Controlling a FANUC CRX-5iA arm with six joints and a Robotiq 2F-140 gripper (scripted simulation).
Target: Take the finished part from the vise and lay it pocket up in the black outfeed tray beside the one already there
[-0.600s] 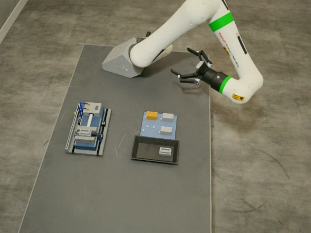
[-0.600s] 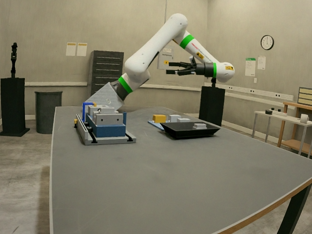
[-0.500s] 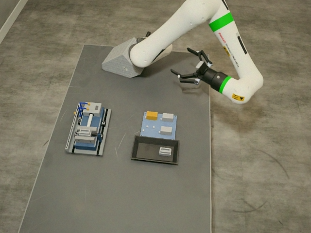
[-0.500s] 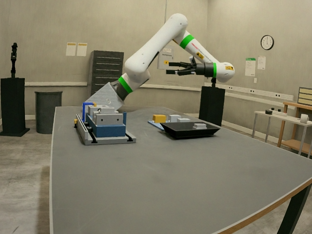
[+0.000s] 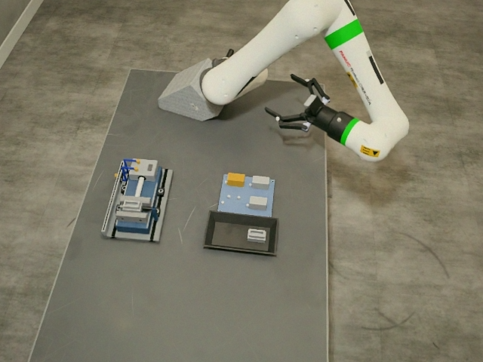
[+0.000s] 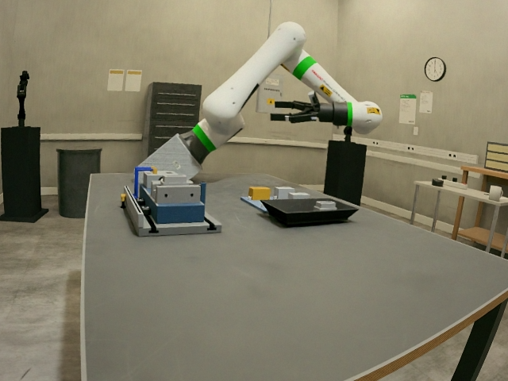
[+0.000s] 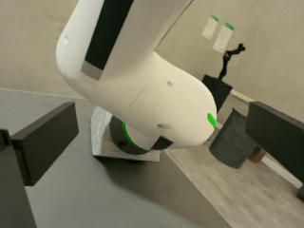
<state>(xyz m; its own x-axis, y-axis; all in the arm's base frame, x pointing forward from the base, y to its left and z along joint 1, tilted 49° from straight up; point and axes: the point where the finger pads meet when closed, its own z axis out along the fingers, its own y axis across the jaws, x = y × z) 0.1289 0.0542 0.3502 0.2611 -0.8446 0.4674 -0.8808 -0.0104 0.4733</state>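
The pocketed block is 460 mm ahead of my hand, 370 mm to the right of it and 210 mm below it. The rest, counted from my hand: orange block (200 mm ahead, 90 mm to the right, 280 mm below); then light blue plate (240 mm ahead, 40 mm to the right, 300 mm below); then screw rod (380 mm ahead, 390 mm to the right, 230 mm below).
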